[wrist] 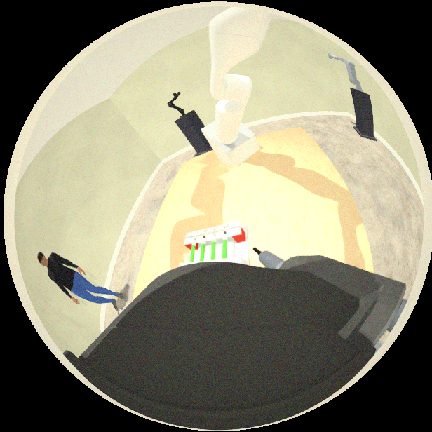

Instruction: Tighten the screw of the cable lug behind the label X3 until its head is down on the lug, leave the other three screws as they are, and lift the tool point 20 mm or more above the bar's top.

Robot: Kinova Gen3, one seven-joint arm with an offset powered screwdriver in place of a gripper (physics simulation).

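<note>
A white terminal bar (215, 232) with red parts at its ends lies on the table in the wrist view, just above the dark tool housing. Several green cables (213, 251) run from it towards the housing. Small dark marks show on the bar, but the labels are too small to read, so I cannot tell which is X3 or how high any screw head stands. My screwdriver (257, 250) shows its dark tip and grey nose to the right of the bar, apart from it in the picture. It has no fingers, and its height over the table is unclear.
The pale table (270, 200) carries arm shadows. The white arm base (231, 145) stands at its far end. Two dark pedestals (193, 131) (363, 112) with other arms stand beyond. A person (62, 272) stands at left. My dark tool housing (225, 340) hides the lower view.
</note>
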